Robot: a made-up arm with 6 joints.
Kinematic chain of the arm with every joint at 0, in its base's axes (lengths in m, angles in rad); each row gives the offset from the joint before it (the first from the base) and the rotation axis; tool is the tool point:
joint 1: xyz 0 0 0.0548 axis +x
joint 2: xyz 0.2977 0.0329 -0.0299 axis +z
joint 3: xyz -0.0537 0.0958 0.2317 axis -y
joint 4: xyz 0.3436 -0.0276 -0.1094 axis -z
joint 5: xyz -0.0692 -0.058 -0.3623 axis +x
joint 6: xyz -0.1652 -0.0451 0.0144 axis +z
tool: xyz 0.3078 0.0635 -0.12
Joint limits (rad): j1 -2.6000..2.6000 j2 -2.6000..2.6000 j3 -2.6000..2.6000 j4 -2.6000..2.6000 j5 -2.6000..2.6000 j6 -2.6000..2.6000
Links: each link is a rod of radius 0.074 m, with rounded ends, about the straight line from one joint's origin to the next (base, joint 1, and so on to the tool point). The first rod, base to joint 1, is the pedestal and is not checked.
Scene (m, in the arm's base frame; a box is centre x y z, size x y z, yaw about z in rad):
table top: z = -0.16
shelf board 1: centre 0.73 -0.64 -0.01 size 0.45 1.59 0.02 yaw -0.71
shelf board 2: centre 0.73 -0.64 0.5 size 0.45 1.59 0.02 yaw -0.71
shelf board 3: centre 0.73 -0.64 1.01 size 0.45 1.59 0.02 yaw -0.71
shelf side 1: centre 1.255 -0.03 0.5 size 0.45 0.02 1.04 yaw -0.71
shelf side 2: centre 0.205 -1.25 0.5 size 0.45 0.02 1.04 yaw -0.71
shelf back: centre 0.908 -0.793 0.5 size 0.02 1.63 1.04 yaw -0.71
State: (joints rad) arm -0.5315 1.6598 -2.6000 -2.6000 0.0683 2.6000
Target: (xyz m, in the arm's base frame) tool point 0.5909 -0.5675 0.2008
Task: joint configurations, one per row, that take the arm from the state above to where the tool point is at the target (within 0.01 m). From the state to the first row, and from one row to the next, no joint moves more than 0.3 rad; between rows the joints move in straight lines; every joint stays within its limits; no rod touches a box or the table.
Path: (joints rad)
1: -0.6743 1.3807 -2.5045 -2.4840 0.2409 2.3120
2: -0.8171 1.1016 -2.4090 -2.3680 0.4135 2.0239
3: -0.7325 1.1263 -2.1551 -2.2395 0.6458 1.7597
4: -0.6479 1.1510 -1.9013 -2.1109 0.8780 1.4955
5: -0.5632 1.1758 -1.6475 -1.9823 1.1103 1.2312
6: -0.4876 1.3407 -1.7900 -2.1616 0.9085 1.5275
7: -0.4119 1.5057 -1.9325 -2.3409 0.7068 1.8238

